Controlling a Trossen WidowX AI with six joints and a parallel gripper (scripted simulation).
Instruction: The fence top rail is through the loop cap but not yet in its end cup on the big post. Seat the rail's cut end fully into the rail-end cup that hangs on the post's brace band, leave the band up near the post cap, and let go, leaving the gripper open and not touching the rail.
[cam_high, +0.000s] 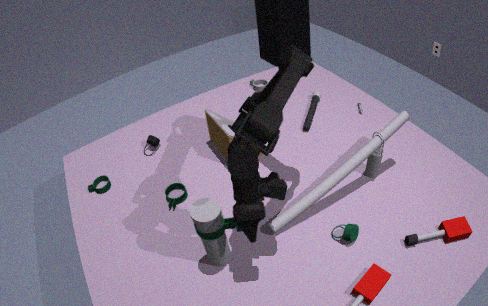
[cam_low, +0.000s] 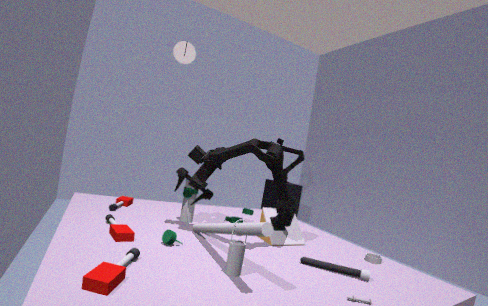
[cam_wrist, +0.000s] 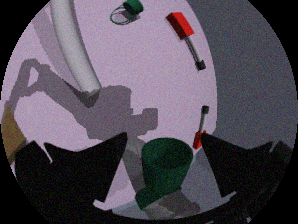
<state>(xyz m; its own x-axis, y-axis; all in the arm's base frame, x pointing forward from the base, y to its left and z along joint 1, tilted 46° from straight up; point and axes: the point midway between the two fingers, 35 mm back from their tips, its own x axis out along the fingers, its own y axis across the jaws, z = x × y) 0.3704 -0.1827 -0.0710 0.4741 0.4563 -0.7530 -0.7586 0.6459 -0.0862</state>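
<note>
Right now the green rail-end cup is 3 cm behind my gripper tip, 2 cm to the right of it and 3 cm above it. From my gripper tip the other things lie so: black cap (60 cm behind, 8 cm to the right, 11 cm below); then short grey post (4 cm behind, 47 cm to the left, 2 cm below).
</note>
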